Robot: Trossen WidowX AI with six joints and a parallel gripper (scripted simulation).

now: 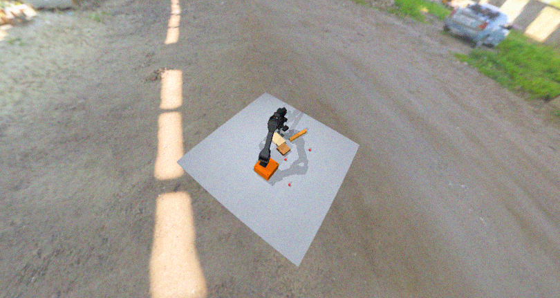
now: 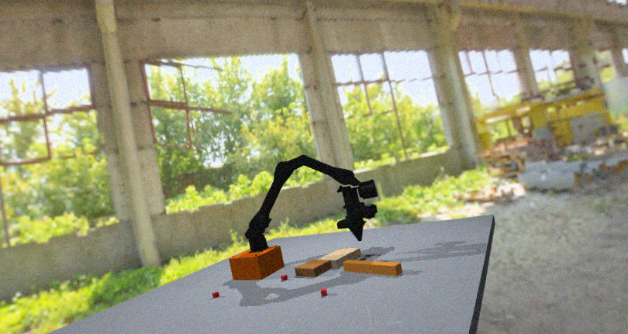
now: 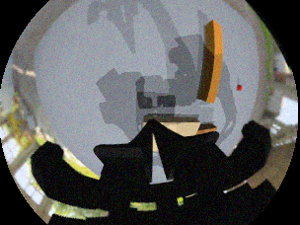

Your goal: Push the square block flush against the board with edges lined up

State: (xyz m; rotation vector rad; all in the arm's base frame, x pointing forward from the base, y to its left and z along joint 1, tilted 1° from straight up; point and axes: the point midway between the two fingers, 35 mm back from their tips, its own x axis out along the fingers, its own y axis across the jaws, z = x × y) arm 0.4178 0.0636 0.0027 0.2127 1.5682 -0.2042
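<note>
My gripper tip is 90 mm past the pale tan flat block, 50 mm above it and 30 mm to the left of it. From my gripper tip the other things lie so: long orange board 190 mm to the right, 80 mm ahead, 50 mm below; then brown square block 160 mm behind, 130 mm to the right, 50 mm below.
</note>
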